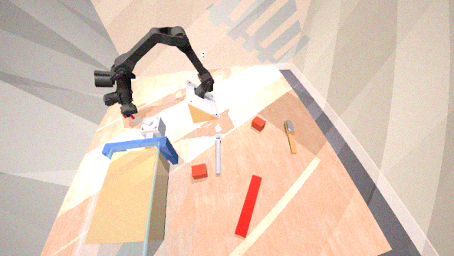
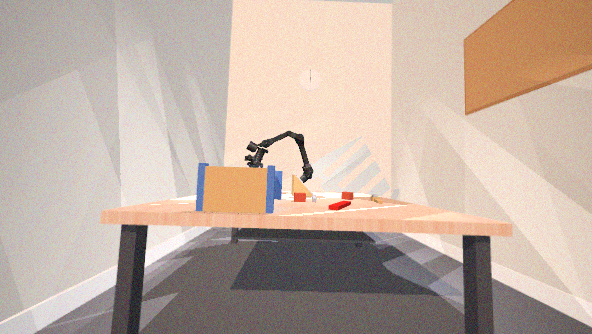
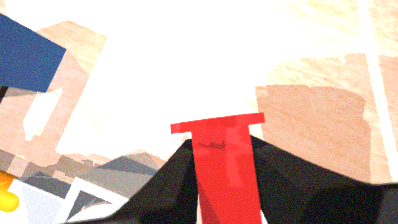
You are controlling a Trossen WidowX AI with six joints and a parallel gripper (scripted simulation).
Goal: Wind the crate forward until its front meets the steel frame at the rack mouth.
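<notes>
The grey crank arm is 10 mm ahead of my gripper tip, 50 mm to the left of it and 30 mm below it. Also, from my gripper tip: blue steel frame (200 mm ahead, 100 mm to the left, 20 mm below); grey winch (20 mm ahead, 100 mm to the left, 100 mm below); red grip (10 mm behind, 10 mm to the left).
</notes>
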